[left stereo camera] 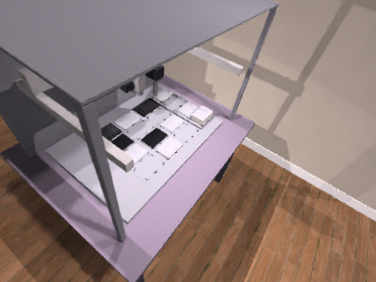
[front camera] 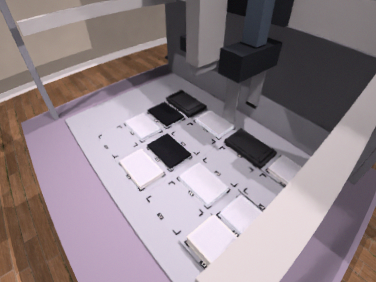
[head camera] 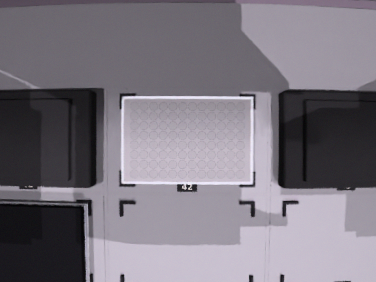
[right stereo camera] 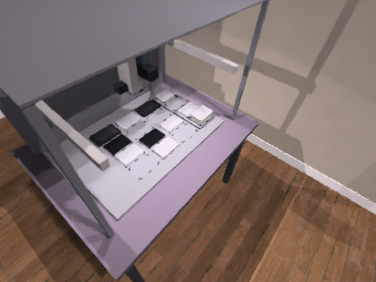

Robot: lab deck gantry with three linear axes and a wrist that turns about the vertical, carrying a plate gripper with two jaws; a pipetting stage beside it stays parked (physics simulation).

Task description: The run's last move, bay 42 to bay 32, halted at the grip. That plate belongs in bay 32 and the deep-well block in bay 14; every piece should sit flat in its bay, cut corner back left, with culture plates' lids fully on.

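Frame: origin at the robot's base, x ahead, y left, z up, level; millimetres.
Seen in the pictures: gripper, between the fingertips: [left stereo camera: 148, 93] [front camera: 240, 112] [right stereo camera: 146, 94]; robot's base, origin of its link: [left stereo camera: 147, 179] [front camera: 99, 136] [right stereo camera: 140, 178].
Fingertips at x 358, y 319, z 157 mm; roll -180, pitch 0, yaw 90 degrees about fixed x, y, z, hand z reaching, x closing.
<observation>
Offsets run from my fingertips to a thing's top centre. "*": to the spot under its first point.
The bay 42 plate @(130 mm back, 45 mm left, 143 mm down) [front camera: 214, 124] [head camera: 187, 140] [left stereo camera: 127, 119] [right stereo camera: 128, 120] is pale with round wells and lies square within its corner marks, centred in the head view. Its cut corner and any lid cannot be made out. Bay 32, in front of it, holds no piece. My gripper [front camera: 241, 114] is open and empty, its two jaws hanging apart above the back of the deck. The jaws do not show in the head view. The thick white deep-well block @(198 mm ahead, 276 mm right, 101 mm down) [front camera: 211, 240] [left stereo camera: 202, 115] [right stereo camera: 201, 115] stands in the front corner bay, apparently flat; its cut corner is too small to tell.
Dark blocks @(* 260 mm back, 44 mm left, 134 mm down) [head camera: 45, 140] @(* 1 mm back, 45 mm left, 134 mm down) [head camera: 327, 140] flank bay 42. A black plate @(294 mm back, 62 mm right, 141 mm down) [head camera: 42, 242] lies front left of it. Another black plate @(130 mm back, 169 mm right, 141 mm down) [front camera: 169, 150] and white plates @(34 mm ahead, 169 mm right, 143 mm down) [front camera: 203, 184] @(130 mm back, 276 mm right, 143 mm down) [front camera: 141, 168] lie farther forward. The pale pipetting stage [front camera: 205, 35] hangs beside the gripper.
</observation>
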